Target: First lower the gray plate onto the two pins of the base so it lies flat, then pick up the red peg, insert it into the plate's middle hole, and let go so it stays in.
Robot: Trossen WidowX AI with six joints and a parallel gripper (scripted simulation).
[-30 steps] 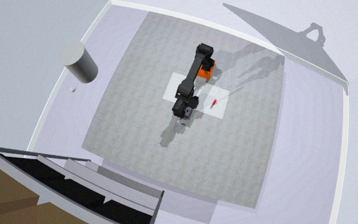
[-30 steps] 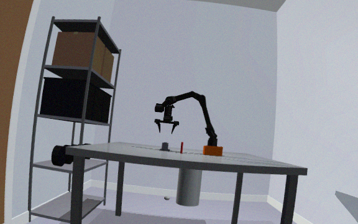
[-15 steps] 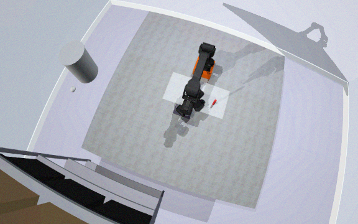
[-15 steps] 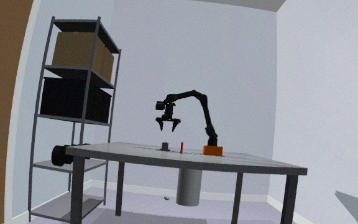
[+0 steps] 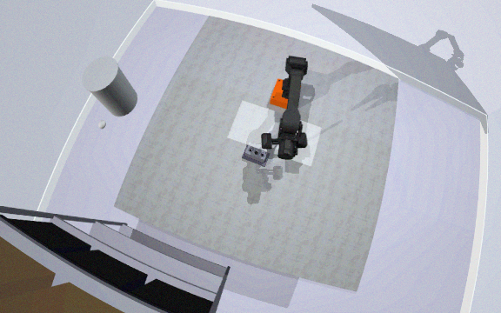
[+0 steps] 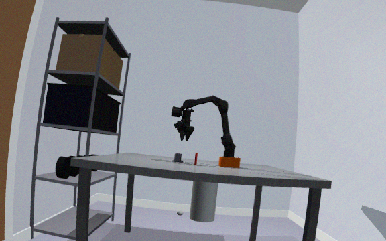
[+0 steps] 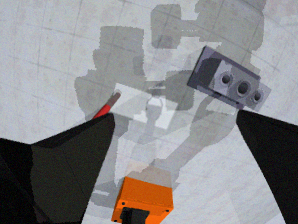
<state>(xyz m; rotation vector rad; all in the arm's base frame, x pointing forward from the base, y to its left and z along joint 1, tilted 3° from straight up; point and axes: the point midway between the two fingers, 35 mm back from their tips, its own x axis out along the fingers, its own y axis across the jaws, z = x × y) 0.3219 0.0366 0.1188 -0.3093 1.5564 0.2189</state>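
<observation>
Right now the red peg is 9 cm behind my gripper tip, 9 cm to the left of it and 11 cm below it. Also, from my gripper tip: gray plate (3 cm ahead, 10 cm to the right, 10 cm below); then dark base (3 cm ahead, 10 cm to the right, 14 cm below).
</observation>
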